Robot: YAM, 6 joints.
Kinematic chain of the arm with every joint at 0, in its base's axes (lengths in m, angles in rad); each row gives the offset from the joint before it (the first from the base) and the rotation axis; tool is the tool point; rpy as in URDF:
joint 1: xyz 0 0 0.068 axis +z
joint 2: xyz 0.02 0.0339 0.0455 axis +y
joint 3: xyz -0.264 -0.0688 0 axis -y
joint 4: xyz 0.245 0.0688 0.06 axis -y
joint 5: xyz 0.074 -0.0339 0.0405 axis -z
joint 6: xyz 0.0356 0 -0.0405 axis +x
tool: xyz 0 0 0 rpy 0 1.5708 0
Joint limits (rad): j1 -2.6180..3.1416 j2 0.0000..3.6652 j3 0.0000..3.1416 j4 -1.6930..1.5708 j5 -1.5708..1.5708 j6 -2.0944..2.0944
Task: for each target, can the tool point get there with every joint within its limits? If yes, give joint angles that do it. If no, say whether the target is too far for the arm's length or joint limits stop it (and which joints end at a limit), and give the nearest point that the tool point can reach.
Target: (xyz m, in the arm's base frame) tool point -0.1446 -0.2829 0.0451
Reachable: yes | joints -1.9603 2.3169 1.2681 -1.1401 0.8347 1.5857
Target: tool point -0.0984 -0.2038 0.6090
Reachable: yes | joints 1.2111 0.7070 1.9269 1.1310 -0.6094 1.0082
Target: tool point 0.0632 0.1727 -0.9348
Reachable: no: too far | nearest point 0.0767 0.2095 -0.3794 | short by 0.557 m
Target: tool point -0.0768 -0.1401 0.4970
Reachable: yes | joints -2.0725 0.9033 1.3519 -0.3032 0.0004 -1.2346
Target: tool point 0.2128 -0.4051 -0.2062
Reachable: yes | joints -1.1627 3.3745 2.3601 -0.5681 -1.3321 -0.5578
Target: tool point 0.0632 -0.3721 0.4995
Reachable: yes | joints -1.4233 1.9145 2.5011 -1.0448 -0.2206 -0.2746
